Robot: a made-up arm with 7 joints. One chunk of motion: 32 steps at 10 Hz.
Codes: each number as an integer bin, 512 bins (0 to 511) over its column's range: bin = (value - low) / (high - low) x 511, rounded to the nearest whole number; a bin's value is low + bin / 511 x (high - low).
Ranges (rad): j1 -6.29..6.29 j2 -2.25..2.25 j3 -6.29..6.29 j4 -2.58..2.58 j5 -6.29..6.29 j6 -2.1..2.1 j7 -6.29..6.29
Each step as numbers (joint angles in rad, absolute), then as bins.
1 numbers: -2.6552 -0.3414 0.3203 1.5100 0.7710 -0.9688 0.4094
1 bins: 148 217 269 405 287 138 272
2 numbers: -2.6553 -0.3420 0.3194 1.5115 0.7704 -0.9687 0.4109
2 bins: 148 217 268 405 287 138 272
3 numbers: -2.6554 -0.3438 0.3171 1.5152 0.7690 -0.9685 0.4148
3 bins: 148 216 268 406 287 138 272
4 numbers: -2.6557 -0.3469 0.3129 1.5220 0.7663 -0.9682 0.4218
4 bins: 148 216 268 406 287 138 273
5 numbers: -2.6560 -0.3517 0.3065 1.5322 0.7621 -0.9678 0.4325
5 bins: 148 216 268 407 286 138 273
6 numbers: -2.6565 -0.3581 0.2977 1.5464 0.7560 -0.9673 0.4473
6 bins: 148 215 268 409 286 138 274
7 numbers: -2.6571 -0.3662 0.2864 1.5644 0.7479 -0.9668 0.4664
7 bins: 148 214 267 410 286 138 274
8 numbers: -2.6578 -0.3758 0.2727 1.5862 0.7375 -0.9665 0.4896
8 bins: 148 213 267 413 285 138 275
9 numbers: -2.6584 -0.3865 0.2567 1.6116 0.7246 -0.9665 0.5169
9 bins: 148 212 266 415 285 138 276
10 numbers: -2.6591 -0.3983 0.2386 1.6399 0.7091 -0.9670 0.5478
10 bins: 147 210 265 418 284 138 278
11 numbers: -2.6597 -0.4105 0.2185 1.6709 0.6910 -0.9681 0.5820
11 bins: 147 209 264 421 284 138 279
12 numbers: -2.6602 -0.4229 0.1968 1.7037 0.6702 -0.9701 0.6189
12 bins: 147 207 263 424 283 137 281
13 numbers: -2.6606 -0.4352 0.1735 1.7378 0.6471 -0.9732 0.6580
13 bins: 147 206 263 428 282 137 282
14 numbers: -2.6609 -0.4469 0.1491 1.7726 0.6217 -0.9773 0.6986
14 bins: 147 205 262 431 281 137 284
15 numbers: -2.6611 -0.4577 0.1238 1.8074 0.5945 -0.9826 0.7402
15 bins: 147 204 261 434 280 136 286
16 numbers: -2.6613 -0.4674 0.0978 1.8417 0.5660 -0.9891 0.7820
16 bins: 147 202 259 438 278 135 287
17 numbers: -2.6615 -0.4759 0.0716 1.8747 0.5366 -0.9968 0.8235
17 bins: 147 201 258 441 277 134 289
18 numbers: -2.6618 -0.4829 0.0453 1.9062 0.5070 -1.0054 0.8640
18 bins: 147 201 257 444 276 133 291
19 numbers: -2.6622 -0.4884 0.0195 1.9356 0.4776 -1.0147 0.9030
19 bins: 147 200 256 447 275 132 292
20 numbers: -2.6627 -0.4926 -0.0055 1.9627 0.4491 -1.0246 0.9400
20 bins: 147 200 255 450 274 131 294
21 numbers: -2.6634 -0.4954 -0.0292 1.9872 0.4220 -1.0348 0.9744
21 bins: 147 199 254 452 273 130 295
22 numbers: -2.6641 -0.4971 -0.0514 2.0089 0.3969 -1.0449 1.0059
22 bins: 147 199 253 454 272 128 296
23 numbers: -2.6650 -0.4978 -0.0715 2.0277 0.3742 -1.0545 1.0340
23 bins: 147 199 253 456 271 127 298
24 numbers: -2.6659 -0.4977 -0.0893 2.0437 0.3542 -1.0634 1.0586
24 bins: 147 199 252 458 270 126 299
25 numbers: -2.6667 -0.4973 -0.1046 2.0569 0.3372 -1.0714 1.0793
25 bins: 147 199 251 459 269 125 299
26 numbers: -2.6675 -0.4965 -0.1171 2.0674 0.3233 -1.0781 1.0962
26 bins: 147 199 251 460 269 124 300
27 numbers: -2.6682 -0.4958 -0.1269 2.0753 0.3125 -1.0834 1.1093
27 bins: 147 199 250 461 268 124 301
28 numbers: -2.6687 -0.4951 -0.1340 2.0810 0.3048 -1.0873 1.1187
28 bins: 147 199 250 462 268 123 301
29 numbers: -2.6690 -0.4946 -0.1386 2.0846 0.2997 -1.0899 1.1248
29 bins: 147 199 250 462 268 123 301
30 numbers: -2.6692 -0.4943 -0.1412 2.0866 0.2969 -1.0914 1.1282
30 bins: 147 199 250 462 268 123 301
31 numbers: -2.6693 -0.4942 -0.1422 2.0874 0.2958 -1.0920 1.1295
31 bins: 147 199 250 462 268 123 301
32 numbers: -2.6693 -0.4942 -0.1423 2.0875 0.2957 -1.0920 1.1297
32 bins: 147 199 250 462 268 123 301
